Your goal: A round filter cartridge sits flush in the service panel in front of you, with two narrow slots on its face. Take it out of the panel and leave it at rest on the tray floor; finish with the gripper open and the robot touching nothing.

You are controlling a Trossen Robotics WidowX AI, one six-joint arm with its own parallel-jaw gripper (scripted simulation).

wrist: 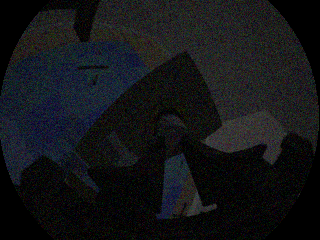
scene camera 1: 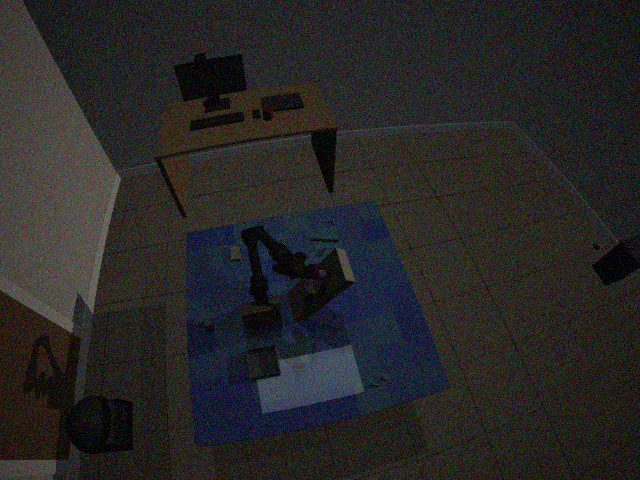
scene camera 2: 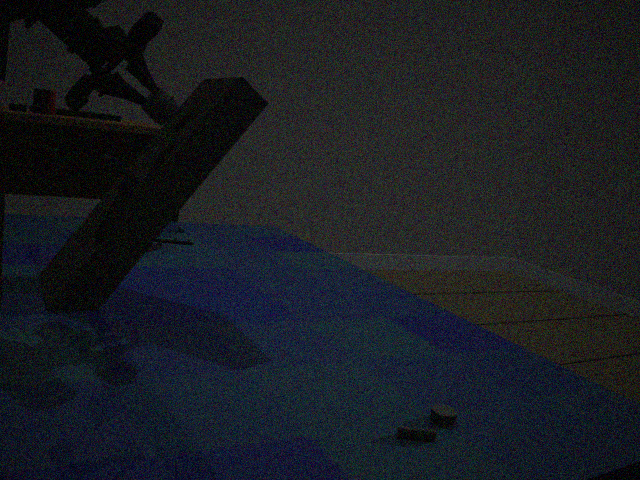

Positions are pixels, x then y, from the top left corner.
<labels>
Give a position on a service panel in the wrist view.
177, 88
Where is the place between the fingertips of the gripper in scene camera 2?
154, 101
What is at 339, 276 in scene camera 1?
A service panel.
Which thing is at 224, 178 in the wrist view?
The gripper.
</labels>
